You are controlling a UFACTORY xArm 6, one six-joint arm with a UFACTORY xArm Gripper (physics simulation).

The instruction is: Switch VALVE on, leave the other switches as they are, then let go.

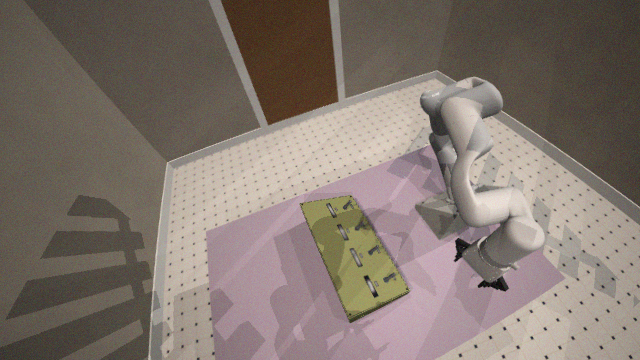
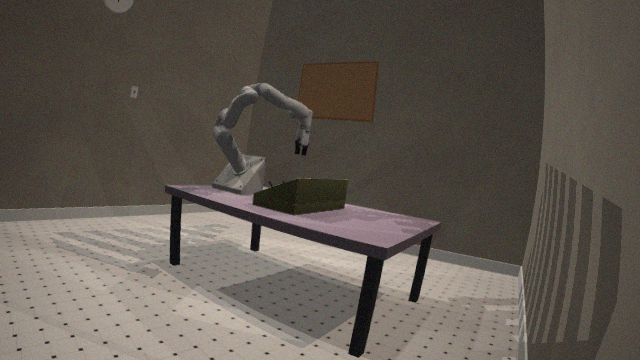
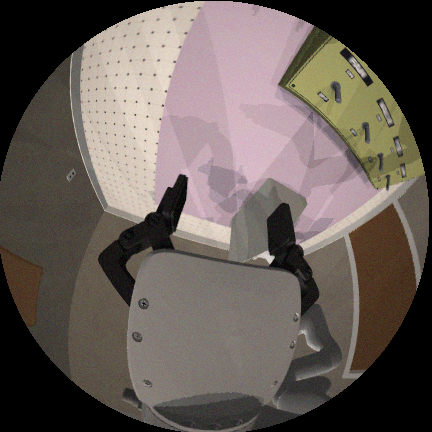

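Observation:
An olive-green switch panel with a sloping top stands on the pink table. Several grey levers are in a row along it, among them the near-end lever, a middle lever and the far-end lever. Label plates sit beside the levers; their text is too small to read, so I cannot tell which is VALVE or how each is set. My gripper is open and empty, high above the table, to the panel's lever side and apart from it.
The pink table carries the panel and the grey wedge-shaped arm base. The base stands on the lever side of the panel. Shadows of the arm fall across the panel and table.

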